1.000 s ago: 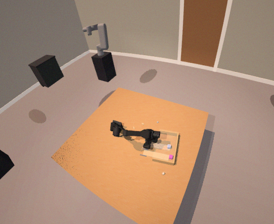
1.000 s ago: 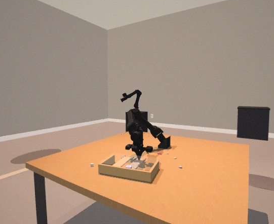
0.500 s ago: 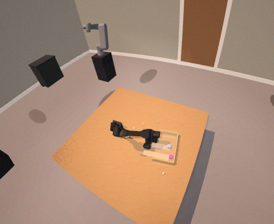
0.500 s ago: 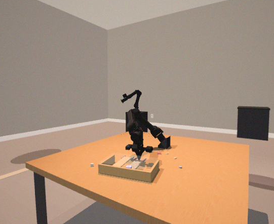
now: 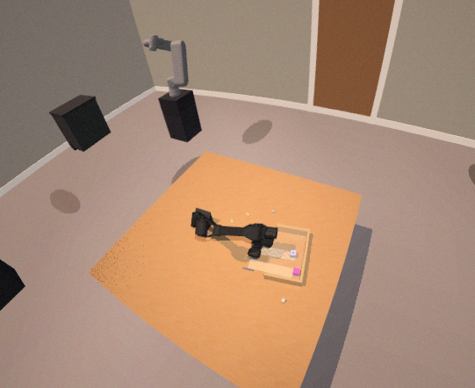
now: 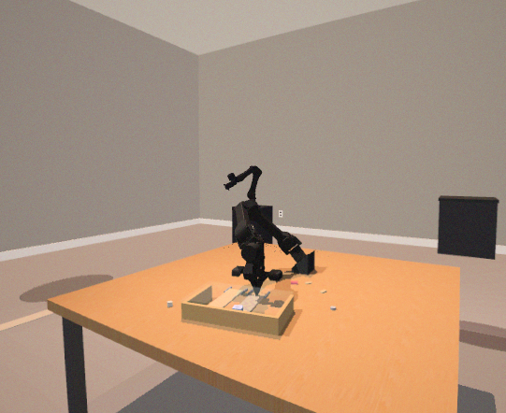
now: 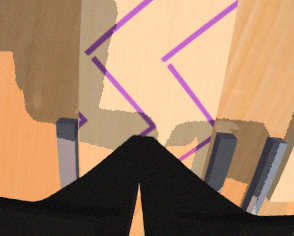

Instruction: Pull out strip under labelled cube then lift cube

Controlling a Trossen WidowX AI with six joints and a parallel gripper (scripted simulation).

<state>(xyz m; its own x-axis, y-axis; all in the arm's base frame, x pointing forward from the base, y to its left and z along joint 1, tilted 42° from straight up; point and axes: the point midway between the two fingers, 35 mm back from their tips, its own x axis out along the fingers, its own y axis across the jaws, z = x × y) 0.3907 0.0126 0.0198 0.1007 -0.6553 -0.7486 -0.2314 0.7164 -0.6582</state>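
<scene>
Right now the zigzag strip is 9 cm ahead of my gripper tip and 2 cm to the left of it. The rest, counted from my gripper tip: labelled cube (19 cm ahead, 5 cm to the left, 1 cm above).
</scene>
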